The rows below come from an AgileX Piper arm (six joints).
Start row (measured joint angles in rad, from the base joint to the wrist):
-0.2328 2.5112 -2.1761 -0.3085 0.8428 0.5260
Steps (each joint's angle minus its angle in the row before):
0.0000 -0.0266 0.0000 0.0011 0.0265 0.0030
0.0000 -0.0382 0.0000 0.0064 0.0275 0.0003
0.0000 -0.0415 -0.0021 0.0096 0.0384 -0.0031
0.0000 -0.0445 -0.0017 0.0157 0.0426 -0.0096
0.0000 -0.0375 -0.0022 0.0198 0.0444 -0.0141
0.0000 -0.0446 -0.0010 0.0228 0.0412 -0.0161
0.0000 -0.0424 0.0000 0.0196 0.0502 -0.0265
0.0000 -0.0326 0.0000 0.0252 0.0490 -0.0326
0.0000 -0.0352 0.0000 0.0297 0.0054 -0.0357
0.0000 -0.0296 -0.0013 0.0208 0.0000 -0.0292
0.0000 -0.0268 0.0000 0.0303 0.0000 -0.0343
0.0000 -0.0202 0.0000 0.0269 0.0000 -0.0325
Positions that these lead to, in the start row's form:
-0.2328 2.4846 -2.1761 -0.3074 0.8693 0.5290
-0.2328 2.4464 -2.1761 -0.3010 0.8968 0.5293
-0.2328 2.4049 -2.1782 -0.2914 0.9352 0.5262
-0.2328 2.3604 -2.1799 -0.2757 0.9778 0.5166
-0.2328 2.3229 -2.1821 -0.2559 1.0222 0.5025
-0.2328 2.2783 -2.1831 -0.2331 1.0634 0.4864
-0.2328 2.2359 -2.1831 -0.2135 1.1136 0.4599
-0.2328 2.2033 -2.1831 -0.1883 1.1626 0.4273
-0.2328 2.1681 -2.1831 -0.1586 1.1680 0.3916
-0.2328 2.1385 -2.1844 -0.1378 1.1680 0.3624
-0.2328 2.1117 -2.1844 -0.1075 1.1680 0.3281
-0.2328 2.0915 -2.1844 -0.0806 1.1680 0.2956

